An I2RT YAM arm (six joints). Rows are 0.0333 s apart.
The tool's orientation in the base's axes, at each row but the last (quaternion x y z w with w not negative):
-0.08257, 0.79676, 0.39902, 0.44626
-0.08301, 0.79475, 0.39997, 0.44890
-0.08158, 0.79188, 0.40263, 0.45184
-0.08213, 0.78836, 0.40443, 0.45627
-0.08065, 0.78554, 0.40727, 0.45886
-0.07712, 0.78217, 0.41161, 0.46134
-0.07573, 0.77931, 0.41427, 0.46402
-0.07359, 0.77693, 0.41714, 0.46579
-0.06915, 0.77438, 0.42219, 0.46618
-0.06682, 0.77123, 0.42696, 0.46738
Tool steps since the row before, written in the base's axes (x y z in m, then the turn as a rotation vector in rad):
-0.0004, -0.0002, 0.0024, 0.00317, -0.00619, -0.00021
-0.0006, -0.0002, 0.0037, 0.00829, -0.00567, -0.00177
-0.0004, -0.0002, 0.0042, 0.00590, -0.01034, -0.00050
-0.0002, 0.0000, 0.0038, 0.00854, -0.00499, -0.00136
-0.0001, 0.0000, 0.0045, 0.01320, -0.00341, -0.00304
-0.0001, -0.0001, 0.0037, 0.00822, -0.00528, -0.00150
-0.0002, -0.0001, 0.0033, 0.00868, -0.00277, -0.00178
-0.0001, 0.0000, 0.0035, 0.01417, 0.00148, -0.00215
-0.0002, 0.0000, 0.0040, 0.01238, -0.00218, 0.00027
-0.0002, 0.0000, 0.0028, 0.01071, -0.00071, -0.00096
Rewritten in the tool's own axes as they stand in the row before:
-0.0017, 0.0014, -0.0011, -0.00309, -0.00580, -0.00229
-0.0026, 0.0022, -0.0016, -0.00474, -0.00884, 0.00183
-0.0031, 0.0024, -0.0015, -0.00545, -0.01004, -0.00339
-0.0029, 0.0022, -0.0011, -0.00500, -0.00831, 0.00237
-0.0035, 0.0026, -0.0012, -0.00592, -0.01056, 0.00697
-0.0029, 0.0021, -0.0010, -0.00481, -0.00840, 0.00199
-0.0025, 0.0019, -0.0009, -0.00418, -0.00717, 0.00415
-0.0027, 0.0021, -0.0008, -0.00577, -0.00742, 0.01092
-0.0030, 0.0025, -0.0010, -0.00772, -0.00742, 0.00659
-0.0021, 0.0018, -0.0007, -0.00540, -0.00640, 0.00679

